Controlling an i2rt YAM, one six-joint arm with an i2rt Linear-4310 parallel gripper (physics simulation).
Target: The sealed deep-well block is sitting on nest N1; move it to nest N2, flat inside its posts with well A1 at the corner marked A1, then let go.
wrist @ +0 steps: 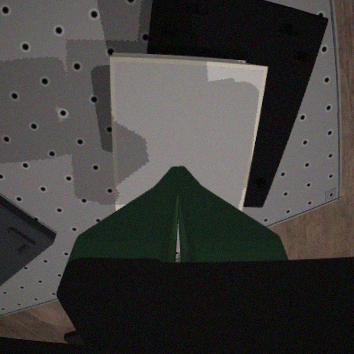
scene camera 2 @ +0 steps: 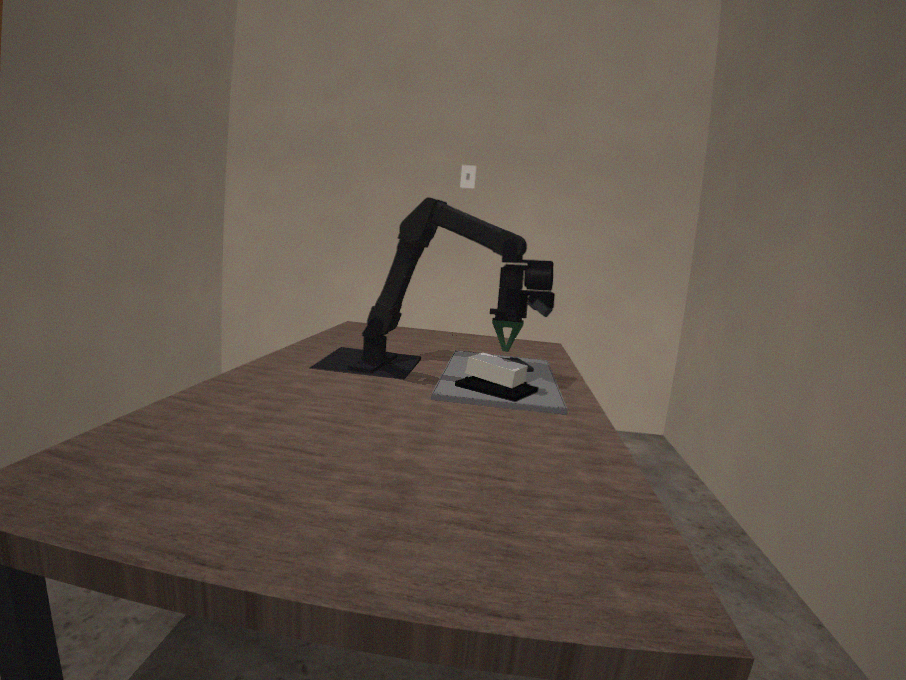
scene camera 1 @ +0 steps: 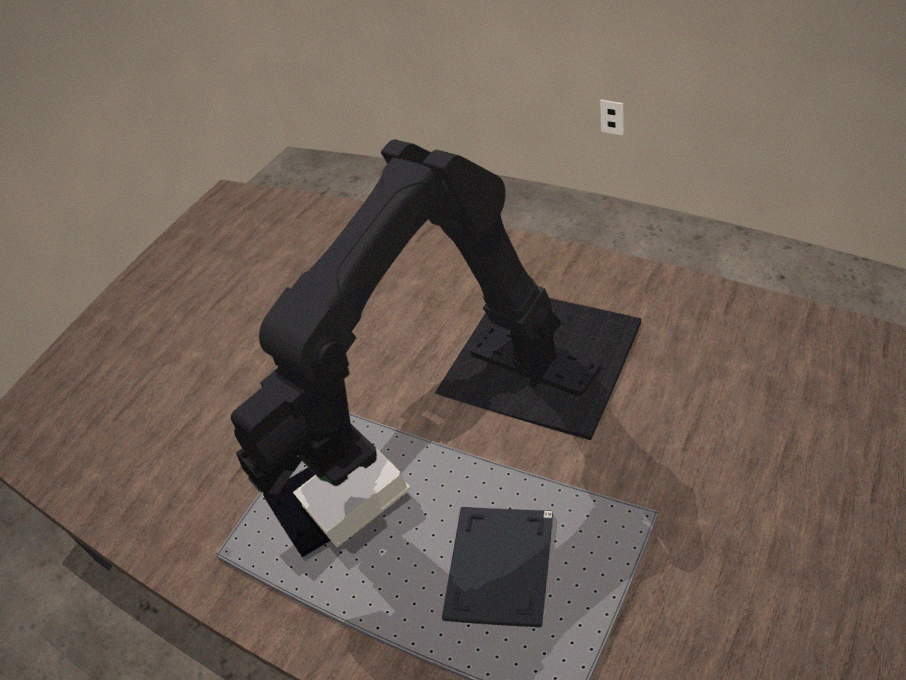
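Where they show: gripper, fingertip midpoint: [wrist: 177, 176] [scene camera 2: 505, 351] [scene camera 1: 337, 481]; arm's base, link origin: [scene camera 2: 373, 362] [scene camera 1: 535, 360].
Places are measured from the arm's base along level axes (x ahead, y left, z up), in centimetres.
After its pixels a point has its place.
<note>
The pale sealed block [scene camera 1: 347, 505] {z 6.5, x 37.8, y -4.8 cm} [scene camera 2: 496, 370] {z 5.4, x 35.7, y -11.5 cm} [wrist: 185, 105] {z 6.3, x 39.1, y -8.0 cm} sits askew over the black nest N1 [scene camera 1: 296, 525] {z 1.9, x 42.7, y -11.7 cm} [wrist: 285, 110] {z 1.9, x 35.4, y -16.0 cm}, overhanging its side toward N2. Whether it is tilted is hard to tell. My gripper [scene camera 2: 505, 349] {z 9.3, x 36.7, y -6.6 cm} [wrist: 177, 176] {z 9.3, x 36.7, y -6.6 cm} is shut with its green fingertips together and nothing between them. It is above the block's top, apart from it in scene camera 2. In scene camera 1 the arm hides the fingers and part of the block. The dark nest N2 [scene camera 1: 501, 559] {z 1.9, x 32.5, y 14.5 cm} [wrist: 20, 242] {z 1.9, x 29.3, y 8.6 cm} bears no block. Its A1 label [scene camera 1: 547, 514] {z 1.9, x 24.0, y 16.1 cm} is at the upper right corner in scene camera 1.
A grey perforated board [scene camera 1: 629, 530] {z 0.8, x 20.7, y 26.5 cm} [scene camera 2: 447, 390] {z 0.8, x 25.9, y -18.7 cm} [wrist: 35, 75] {z 0.8, x 42.1, y 1.0 cm} lies under both nests. The arm's black base plate [scene camera 1: 614, 344] {z 0.4, x -8.4, y 9.7 cm} [scene camera 2: 332, 360] {z 0.0, x -10.5, y -4.3 cm} is on the wooden table [scene camera 1: 731, 439] {z -0.5, x -0.2, y 33.3 cm} [scene camera 2: 365, 497] {z -0.5, x 27.9, y -70.1 cm}, behind the board in scene camera 1.
</note>
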